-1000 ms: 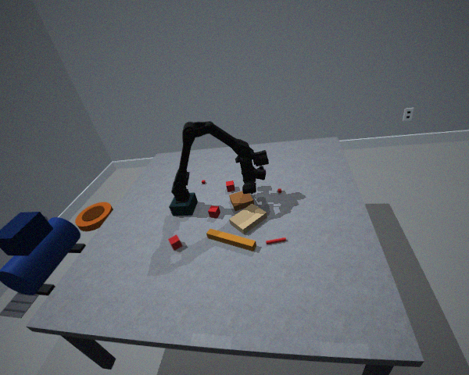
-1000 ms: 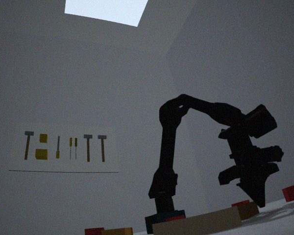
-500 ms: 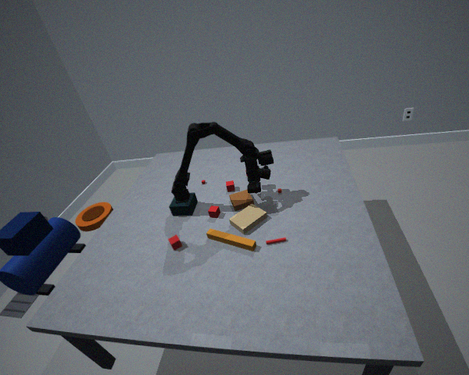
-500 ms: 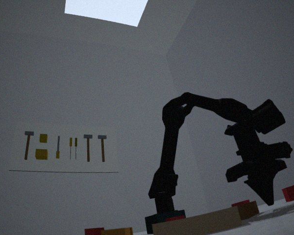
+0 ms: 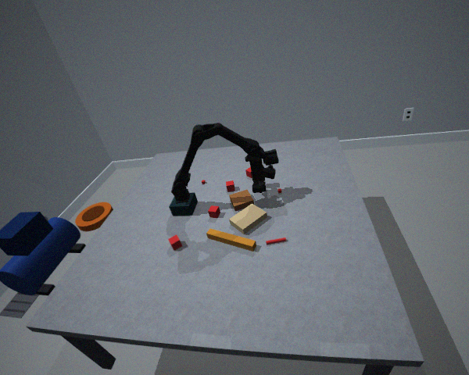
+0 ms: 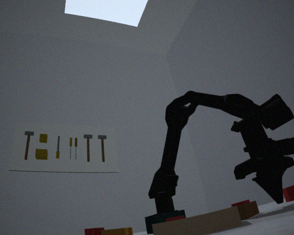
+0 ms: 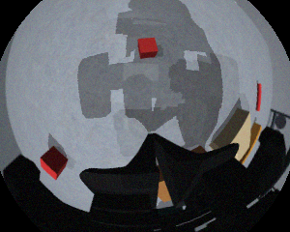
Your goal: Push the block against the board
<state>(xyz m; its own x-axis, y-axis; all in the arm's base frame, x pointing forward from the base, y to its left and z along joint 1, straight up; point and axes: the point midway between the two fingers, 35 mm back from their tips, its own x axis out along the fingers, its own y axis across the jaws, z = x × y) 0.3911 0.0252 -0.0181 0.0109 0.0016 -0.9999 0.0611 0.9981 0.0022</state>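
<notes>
Now: gripper tip 180 mm to the left of the tan board, 70 mm past it and 10 mm below it. Round my gripper tip: brown square block (100 mm behind, 50 mm to the right, 10 mm above); then long orange bar (300 mm to the right, 150 mm behind, 10 mm above); then red stick (330 mm to the right, 30 mm ahead).
</notes>
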